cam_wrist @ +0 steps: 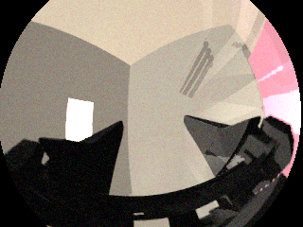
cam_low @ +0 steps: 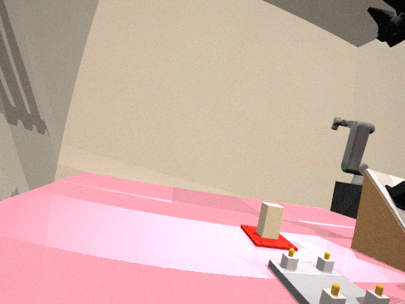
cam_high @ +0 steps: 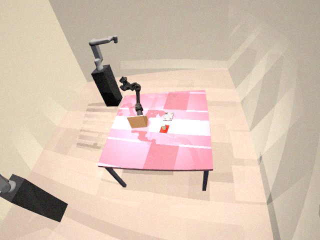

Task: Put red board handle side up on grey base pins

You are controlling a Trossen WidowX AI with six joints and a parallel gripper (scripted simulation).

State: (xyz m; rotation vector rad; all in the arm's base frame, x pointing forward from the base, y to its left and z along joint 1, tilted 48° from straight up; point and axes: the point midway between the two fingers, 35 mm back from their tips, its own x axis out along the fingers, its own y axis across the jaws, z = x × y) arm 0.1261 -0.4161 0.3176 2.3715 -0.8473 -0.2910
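My gripper tip is 24 cm short of the red board, 1 cm to the left of it and 68 cm above it. The rest, counted from my gripper tip: grey base: 25 cm ahead, 20 cm to the left, 69 cm below.
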